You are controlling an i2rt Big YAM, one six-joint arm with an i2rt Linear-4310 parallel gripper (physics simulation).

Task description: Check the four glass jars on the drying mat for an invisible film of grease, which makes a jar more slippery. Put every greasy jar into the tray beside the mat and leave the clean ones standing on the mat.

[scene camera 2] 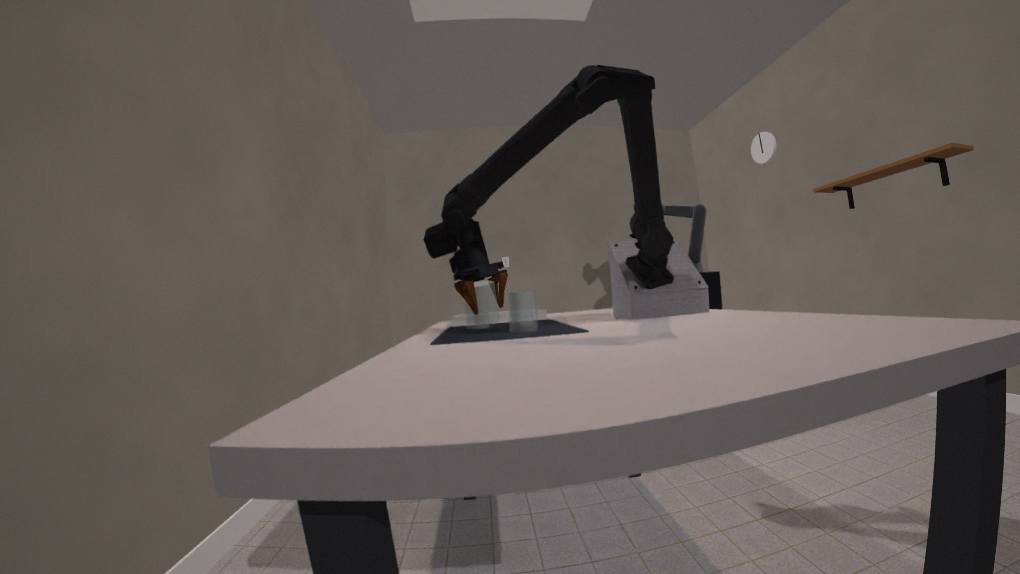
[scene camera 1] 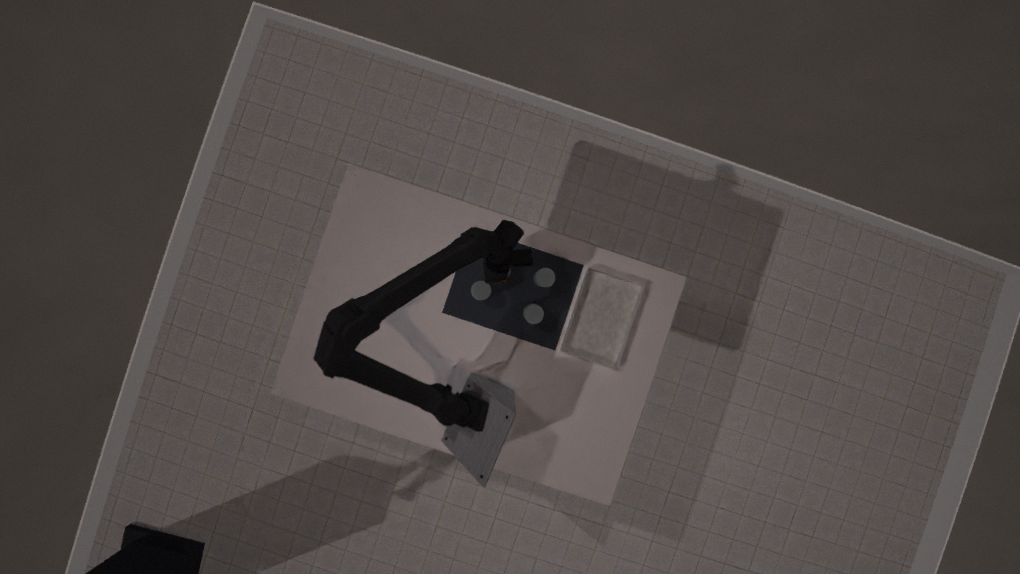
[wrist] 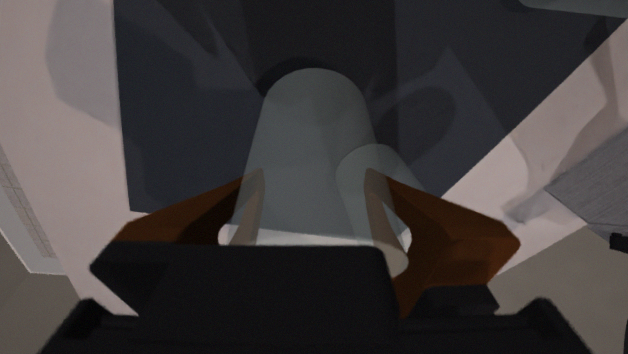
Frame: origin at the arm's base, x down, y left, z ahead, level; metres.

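Seen in the pictures: gripper, fingertip midpoint: (scene camera 2: 489, 310) (wrist: 314, 176); arm's base, origin of the base link: (scene camera 2: 648, 272) (scene camera 1: 472, 411).
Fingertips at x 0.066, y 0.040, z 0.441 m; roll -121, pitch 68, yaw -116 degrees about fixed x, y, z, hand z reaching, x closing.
Observation:
Pixels of each thing's top centre, then the offset from my fingertips to it. "*": a spot on its surface instead. Level surfaces: height alone.
- clear glass jar, middle of its top: (wrist: 341, 281) (scene camera 2: 482, 280) dx -0.070, dy -0.017, dz +0.010 m
- dark drying mat, its level: dx +0.050 m
- standing jar, surface spot: (scene camera 2: 522, 311) * dx +0.005, dy +0.054, dz -0.065 m
- pale table, its level: dx +0.053 m
My gripper (scene camera 2: 488, 309) (wrist: 314, 176) is shut on a clear glass jar (scene camera 2: 482, 299) (wrist: 310, 125), its orange fingers on either side of it. The held jar is nearly upright over the dark drying mat (scene camera 1: 499, 319) (scene camera 2: 559, 328) (wrist: 165, 125); whether its base touches the mat is hard to tell. In scene camera 1 the wrist hides it. Three other jars stand on the mat: a left one (scene camera 1: 480, 290), a right one (scene camera 1: 544, 277) and a front one (scene camera 1: 533, 314). One standing jar (scene camera 2: 522, 311) is beside the fingers in scene camera 2. Grease cannot be seen.
The clear, shallow tray (scene camera 1: 638, 314) lies right of the mat in scene camera 1. The arm's grey angled base (scene camera 1: 492, 442) (scene camera 2: 659, 301) stands at the edge of the pale table (scene camera 1: 320, 285) (scene camera 2: 570, 385). Another standing jar (wrist: 400, 170) shows close behind the right finger in the wrist view.

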